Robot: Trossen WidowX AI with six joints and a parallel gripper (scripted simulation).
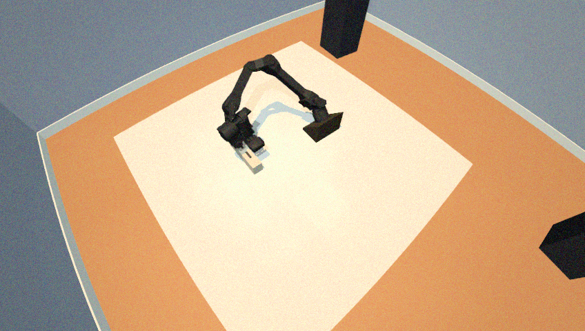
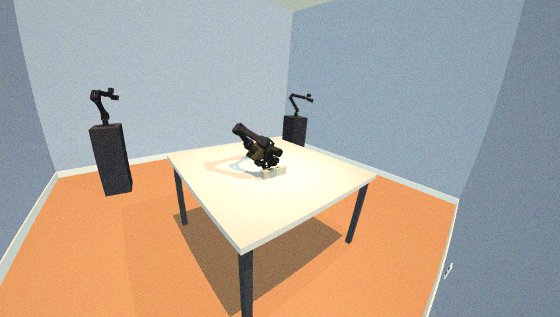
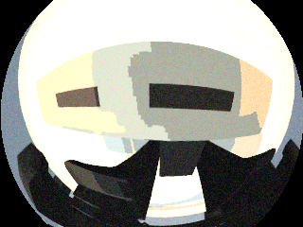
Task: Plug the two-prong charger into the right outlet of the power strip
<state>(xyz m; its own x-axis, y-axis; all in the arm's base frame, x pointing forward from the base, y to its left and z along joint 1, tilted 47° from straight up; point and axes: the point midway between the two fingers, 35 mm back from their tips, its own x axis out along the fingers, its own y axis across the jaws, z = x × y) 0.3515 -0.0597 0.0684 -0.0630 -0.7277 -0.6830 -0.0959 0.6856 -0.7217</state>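
Now: gripper tip 20 mm short of the charger and 10 mm below it.
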